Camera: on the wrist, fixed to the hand. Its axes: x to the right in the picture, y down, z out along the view.
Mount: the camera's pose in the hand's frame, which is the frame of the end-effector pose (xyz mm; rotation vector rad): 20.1 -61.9 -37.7 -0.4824 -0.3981 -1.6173
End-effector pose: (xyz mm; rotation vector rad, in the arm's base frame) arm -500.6 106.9 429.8 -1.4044 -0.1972 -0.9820
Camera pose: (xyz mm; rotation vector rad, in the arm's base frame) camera -545.7 73.2 479.7 1.6990 1.5943 2.0083
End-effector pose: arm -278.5 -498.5 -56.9 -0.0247 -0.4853 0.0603
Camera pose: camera -239.9 -559.3 -78.5 -0.0871 -0.7875 -1.6647
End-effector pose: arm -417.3 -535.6 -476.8 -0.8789 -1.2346 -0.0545
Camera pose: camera -409.8 -592.4 -428.0 -0.0489 -2.0686 -1.5666
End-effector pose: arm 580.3 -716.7 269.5 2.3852 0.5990 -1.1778
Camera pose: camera 581.7 -641.7 263.6 0.8621 2.4377 -1.5945
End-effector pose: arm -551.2 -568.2 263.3 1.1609 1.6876 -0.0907
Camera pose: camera -621.8 -567.1 237.4 -0.7238 1.7073 -0.7838
